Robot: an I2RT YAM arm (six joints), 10 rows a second.
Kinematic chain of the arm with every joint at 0, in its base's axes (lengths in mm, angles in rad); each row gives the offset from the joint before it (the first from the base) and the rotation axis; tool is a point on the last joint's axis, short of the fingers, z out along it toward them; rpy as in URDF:
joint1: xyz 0 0 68 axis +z
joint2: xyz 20 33.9 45.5 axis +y
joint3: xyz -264 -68.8 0 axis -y
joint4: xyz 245 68.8 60 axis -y
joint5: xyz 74 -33.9 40.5 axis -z
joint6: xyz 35.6 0 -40.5 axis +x
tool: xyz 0 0 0 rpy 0 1.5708 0
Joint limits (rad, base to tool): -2.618..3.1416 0..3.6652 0..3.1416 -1.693..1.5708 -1.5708..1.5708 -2.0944..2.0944
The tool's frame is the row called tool.
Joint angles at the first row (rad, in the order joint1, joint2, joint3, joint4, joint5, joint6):
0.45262 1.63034 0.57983 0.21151 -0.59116 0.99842
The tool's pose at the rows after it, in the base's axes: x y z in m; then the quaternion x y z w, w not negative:
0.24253 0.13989 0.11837 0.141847 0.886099 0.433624 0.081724
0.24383 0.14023 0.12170 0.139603 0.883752 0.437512 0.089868
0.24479 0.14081 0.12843 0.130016 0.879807 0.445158 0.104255
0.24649 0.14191 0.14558 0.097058 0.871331 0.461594 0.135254
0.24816 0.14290 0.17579 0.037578 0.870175 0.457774 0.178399
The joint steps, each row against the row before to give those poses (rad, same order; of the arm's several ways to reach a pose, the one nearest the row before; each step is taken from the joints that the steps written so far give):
0.00019 -0.00311 -0.00306 0.01648 0.00521 0.00766
-0.00058 -0.00818 0.00274 0.00810 0.00333 0.00040
0.00049 -0.02069 0.00240 0.01011 0.00129 -0.00852
-0.00019 -0.05085 0.01329 0.00217 -0.01014 -0.04342
0.00115 -0.08341 0.05994 -0.10909 0.00564 -0.12481

